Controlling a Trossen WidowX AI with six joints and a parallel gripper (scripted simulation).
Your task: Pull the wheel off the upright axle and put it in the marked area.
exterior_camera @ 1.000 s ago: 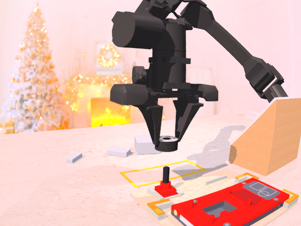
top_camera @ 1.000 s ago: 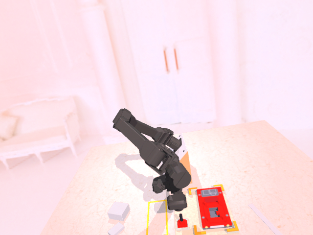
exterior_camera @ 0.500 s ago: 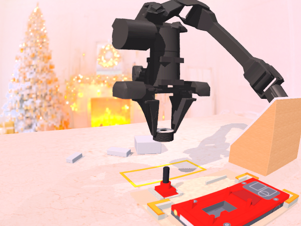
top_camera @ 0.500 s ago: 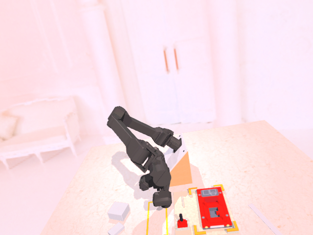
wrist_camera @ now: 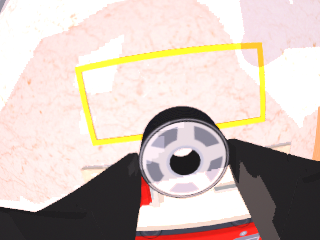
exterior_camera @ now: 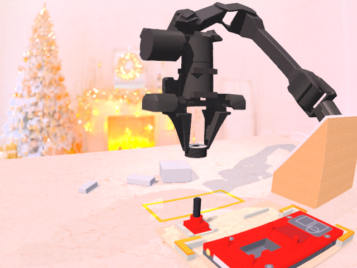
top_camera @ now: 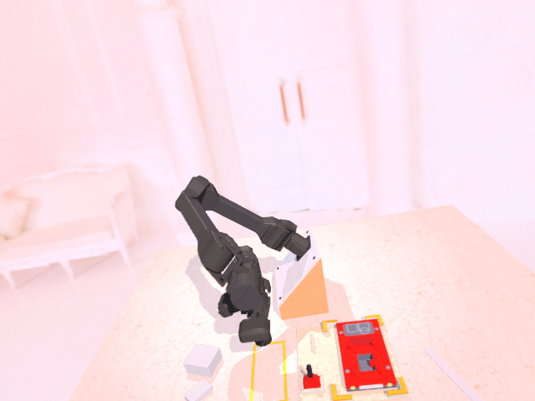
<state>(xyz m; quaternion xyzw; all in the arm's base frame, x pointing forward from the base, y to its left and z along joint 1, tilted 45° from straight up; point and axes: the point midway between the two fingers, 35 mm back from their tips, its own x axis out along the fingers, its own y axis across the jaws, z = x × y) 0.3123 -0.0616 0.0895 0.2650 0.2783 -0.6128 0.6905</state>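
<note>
The upright axle is 90 mm to the left of my gripper tip, 80 mm below it and 50 mm ahead of it. Also, from my gripper tip: wheel (right at my gripper tip); thin white strip (410 mm to the left, 110 mm below, 70 mm ahead).
</note>
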